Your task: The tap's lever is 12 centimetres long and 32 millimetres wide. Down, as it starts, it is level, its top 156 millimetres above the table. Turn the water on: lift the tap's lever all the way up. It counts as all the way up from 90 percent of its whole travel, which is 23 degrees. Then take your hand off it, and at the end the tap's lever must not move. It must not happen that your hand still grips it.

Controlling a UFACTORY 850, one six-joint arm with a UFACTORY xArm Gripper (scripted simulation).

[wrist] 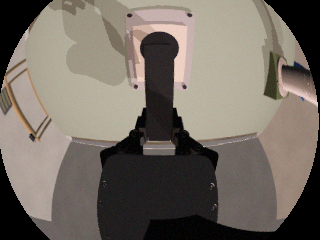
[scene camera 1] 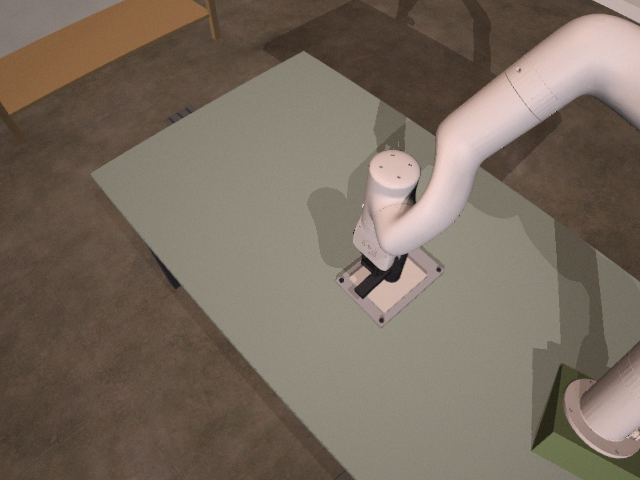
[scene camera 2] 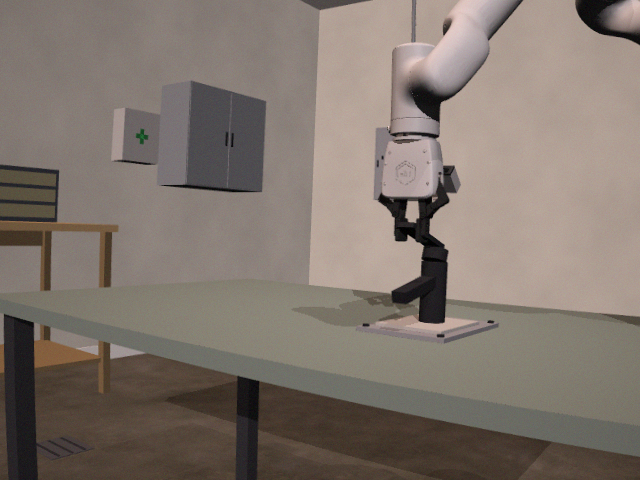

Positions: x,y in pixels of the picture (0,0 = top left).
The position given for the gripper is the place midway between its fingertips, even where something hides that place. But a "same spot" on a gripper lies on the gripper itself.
gripper: wrist 159,115; scene camera 1; scene camera 2
same spot on gripper: (scene camera 1: 395,268) = (scene camera 2: 442,192)
